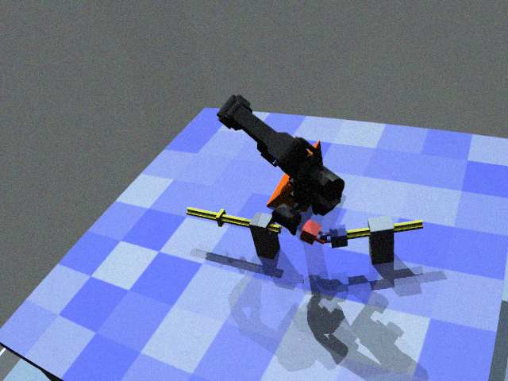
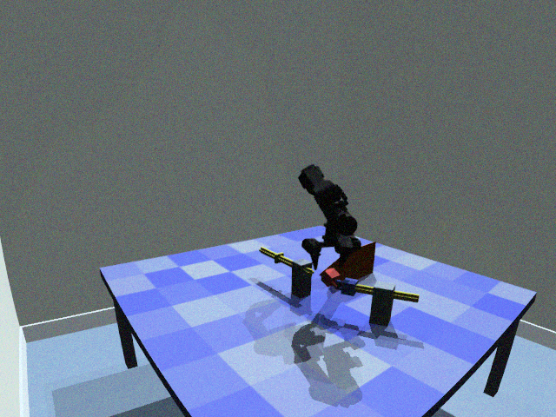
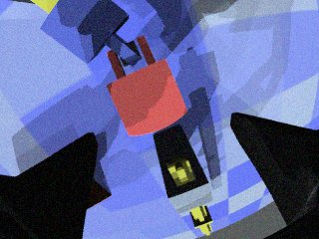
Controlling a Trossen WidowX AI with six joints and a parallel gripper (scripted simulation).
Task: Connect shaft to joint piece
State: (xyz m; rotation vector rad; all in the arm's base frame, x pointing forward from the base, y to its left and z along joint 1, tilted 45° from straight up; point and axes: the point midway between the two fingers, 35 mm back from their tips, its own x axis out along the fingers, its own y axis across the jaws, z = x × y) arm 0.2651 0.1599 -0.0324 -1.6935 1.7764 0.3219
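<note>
The red square joint piece lies 2 cm to the left of my gripper tip and 3 cm below it.
</note>
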